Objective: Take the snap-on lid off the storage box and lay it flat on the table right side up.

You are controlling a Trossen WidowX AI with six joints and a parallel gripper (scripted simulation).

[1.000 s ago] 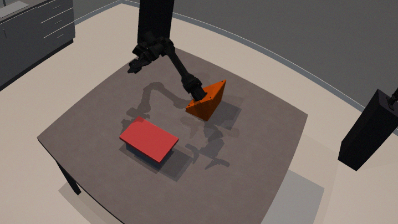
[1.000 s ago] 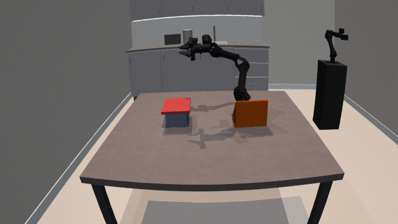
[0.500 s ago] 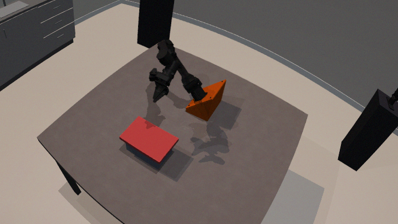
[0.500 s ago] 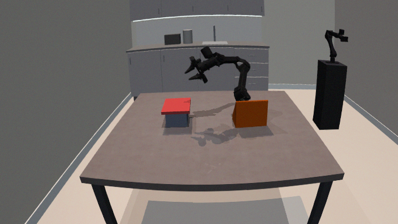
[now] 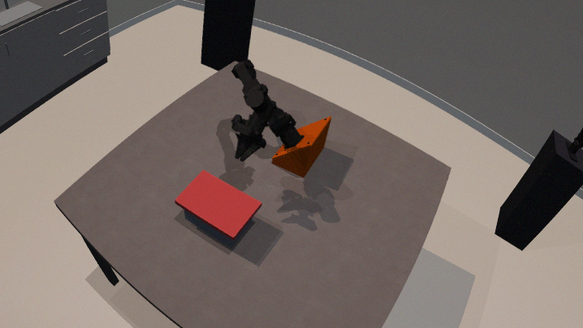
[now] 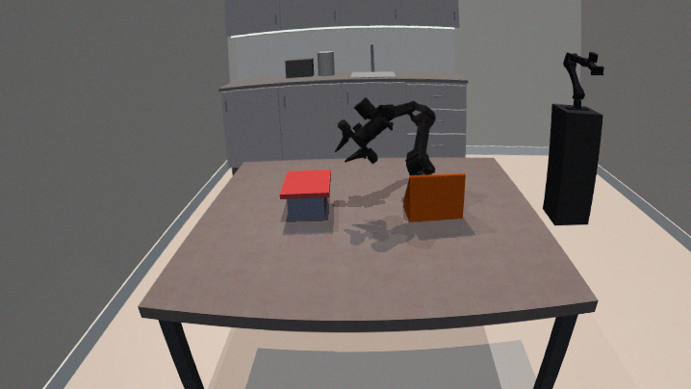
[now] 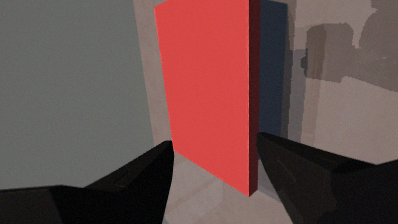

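Right now my gripper tip is 130 mm short of the red lid, 10 mm to the right of it and 90 mm above it. Also, from my gripper tip: blue-grey storage box (130 mm ahead, 10 mm to the left, 140 mm below).
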